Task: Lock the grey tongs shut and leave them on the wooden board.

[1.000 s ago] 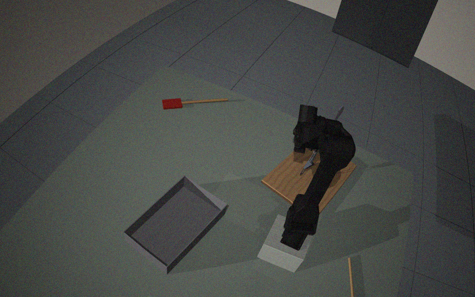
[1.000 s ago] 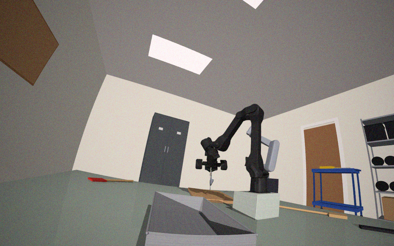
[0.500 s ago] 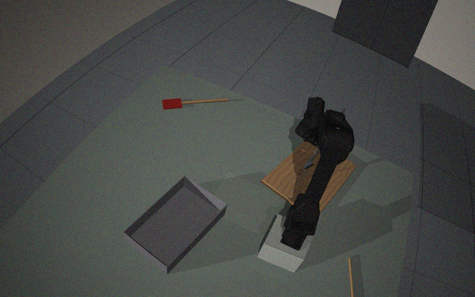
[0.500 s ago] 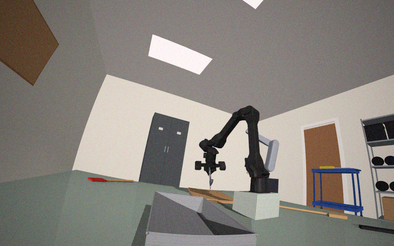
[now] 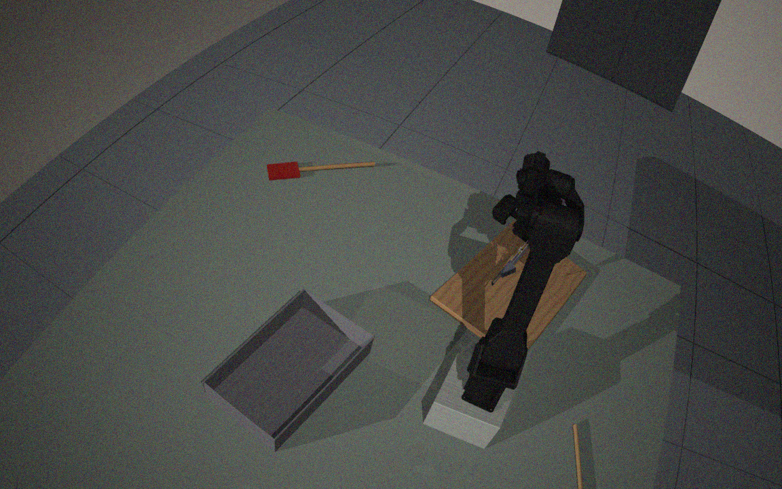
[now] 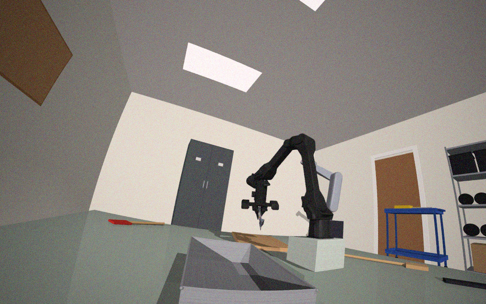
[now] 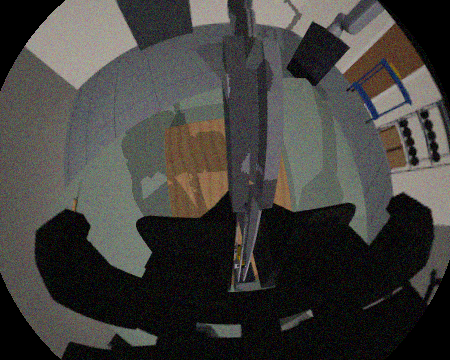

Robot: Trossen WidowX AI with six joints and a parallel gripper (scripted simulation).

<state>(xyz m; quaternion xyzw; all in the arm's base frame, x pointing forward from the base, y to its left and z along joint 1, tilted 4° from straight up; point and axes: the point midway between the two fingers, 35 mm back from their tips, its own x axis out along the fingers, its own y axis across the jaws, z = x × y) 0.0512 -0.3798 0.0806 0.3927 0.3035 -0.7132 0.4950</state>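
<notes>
My gripper tip is 30 mm to the right of the wooden board and 110 mm above it. Also, from my gripper tip: red spatula 590 mm ahead, 20 mm to the right, 110 mm below; grey roasting tin 290 mm ahead, 510 mm to the left, 80 mm below.
</notes>
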